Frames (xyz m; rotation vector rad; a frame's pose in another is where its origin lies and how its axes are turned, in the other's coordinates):
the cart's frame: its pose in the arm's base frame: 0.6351 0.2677 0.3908 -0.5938 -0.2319 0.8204
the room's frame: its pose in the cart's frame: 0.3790 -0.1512 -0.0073 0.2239 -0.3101 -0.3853
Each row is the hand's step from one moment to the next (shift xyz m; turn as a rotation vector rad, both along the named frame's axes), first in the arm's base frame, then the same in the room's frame.
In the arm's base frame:
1: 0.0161 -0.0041 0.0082 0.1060 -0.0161 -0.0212
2: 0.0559 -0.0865 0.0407 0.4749 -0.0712 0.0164
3: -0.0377 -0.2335 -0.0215 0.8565 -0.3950 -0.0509
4: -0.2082 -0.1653 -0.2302 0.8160 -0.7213 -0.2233
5: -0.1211 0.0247 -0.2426 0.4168 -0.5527 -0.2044
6: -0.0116 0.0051 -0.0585 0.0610 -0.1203 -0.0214
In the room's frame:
1: 0.0129 -0.0132 -0.0014 0.0600 -0.0544 -0.0734
2: 0.0105 -0.1102 0.0023 0.3151 -0.2776 -0.2336
3: -0.1635 -0.1720 -0.0092 0.3900 -0.6988 -0.5019
4: -0.3369 0.0267 -0.0971 0.1117 -0.9001 -0.6429
5: -0.1749 0.1507 -0.1443 -0.0804 -0.5859 -0.4138
6: -0.0298 0.0277 -0.0439 -0.0297 -0.1214 -0.0550

